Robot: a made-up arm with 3 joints. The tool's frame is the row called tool.
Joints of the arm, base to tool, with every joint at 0 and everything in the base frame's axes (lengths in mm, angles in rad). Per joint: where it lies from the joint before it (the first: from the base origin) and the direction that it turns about. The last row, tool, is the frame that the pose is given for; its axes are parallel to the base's.
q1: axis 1 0 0 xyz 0 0 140.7
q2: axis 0 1 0 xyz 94.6 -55.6 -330.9
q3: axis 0 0 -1 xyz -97.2 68.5 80.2
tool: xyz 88.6 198 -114.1
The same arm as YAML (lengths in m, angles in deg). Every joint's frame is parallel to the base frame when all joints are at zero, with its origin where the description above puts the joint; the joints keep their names.
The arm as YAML. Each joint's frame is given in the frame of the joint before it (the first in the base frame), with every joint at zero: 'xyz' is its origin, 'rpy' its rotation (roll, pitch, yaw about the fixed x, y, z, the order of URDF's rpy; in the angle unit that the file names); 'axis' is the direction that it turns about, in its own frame. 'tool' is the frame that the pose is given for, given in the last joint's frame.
units:
  length: m
  angle: deg
joints:
  - name: q1
    type: revolute
    origin:
      xyz: [0.0, 0.0, 0.1407]
      rpy: [0.0, 0.0, 0.0]
    axis: "+x"
  - name: q2
    type: revolute
    origin:
      xyz: [0.0946, -0.0556, -0.3309]
      rpy: [0.0, 0.0, 0.0]
    axis: "+y"
  - name: q3
    type: revolute
    origin:
      xyz: [-0.0972, 0.0685, 0.0802]
      rpy: [0.0, 0.0, 0.0]
    axis: "-z"
tool:
  origin:
    xyz: [0.0886, 0.198, -0.1141]
    rpy: [0.0, 0.0, 0.0]

